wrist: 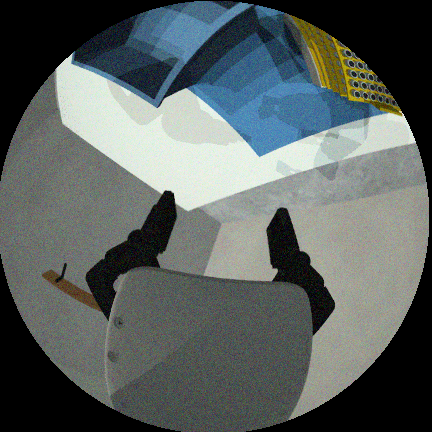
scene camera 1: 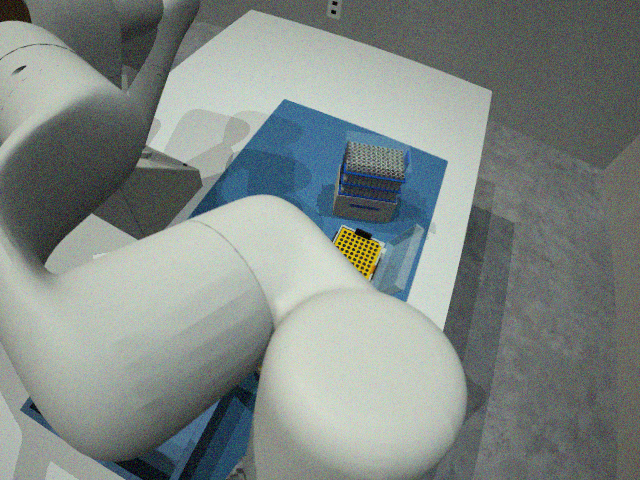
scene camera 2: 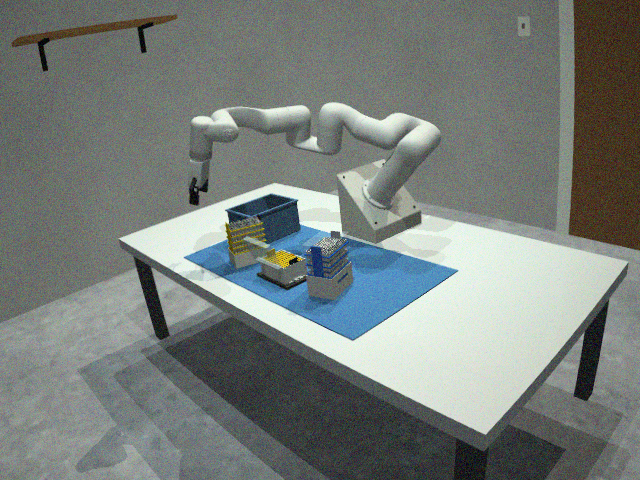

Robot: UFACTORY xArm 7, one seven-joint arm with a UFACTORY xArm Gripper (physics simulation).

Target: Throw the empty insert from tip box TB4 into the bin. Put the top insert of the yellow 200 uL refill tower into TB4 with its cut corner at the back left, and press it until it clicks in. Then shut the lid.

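My gripper [scene camera 2: 198, 195] [wrist: 224, 210] is open and empty, high beyond the table's far-left corner, left of the bin and yellow tower in the second scene view; the arm hides it in the first. The yellow refill tower [scene camera 2: 246, 236] [wrist: 330, 57] stands beside the bin, its top insert full of tips. Tip box TB4 [scene camera 2: 279, 273] stands between the two towers and holds a yellow insert [scene camera 1: 358, 252] [scene camera 2: 281, 259] with dark, empty holes. Its clear lid [scene camera 1: 400, 258] is open. The blue bin [scene camera 2: 283, 219] [wrist: 167, 92] is behind the yellow tower. The arm covers part of TB4 in the first scene view.
A blue refill tower [scene camera 1: 372, 173] [scene camera 2: 328, 258] stands on the other side of TB4. The towers and TB4 stand on a blue mat [scene camera 1: 310, 124] [scene camera 2: 398, 279] on the white table [scene camera 2: 491, 330]. A wooden shelf [scene camera 2: 93, 32] is on the wall.
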